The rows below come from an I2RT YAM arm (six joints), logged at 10 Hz.
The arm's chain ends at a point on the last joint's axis. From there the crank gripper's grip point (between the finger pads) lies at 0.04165 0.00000 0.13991 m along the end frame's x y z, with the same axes.
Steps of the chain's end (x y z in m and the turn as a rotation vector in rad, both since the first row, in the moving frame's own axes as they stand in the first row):
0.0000 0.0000 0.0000 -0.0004 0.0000 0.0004
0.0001 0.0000 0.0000 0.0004 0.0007 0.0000
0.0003 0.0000 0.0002 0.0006 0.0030 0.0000
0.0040 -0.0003 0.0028 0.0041 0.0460 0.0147
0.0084 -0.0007 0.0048 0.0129 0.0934 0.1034
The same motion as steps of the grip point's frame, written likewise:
0.0000 0.0001 0.0000 -0.0004 0.0000 0.0004
0.0002 -0.0001 0.0000 0.0004 0.0007 0.0000
0.0007 -0.0001 0.0001 0.0006 0.0030 0.0000
0.0104 -0.0002 0.0007 0.0041 0.0460 0.0147
0.0211 0.0025 0.0003 0.0129 0.0934 0.1034

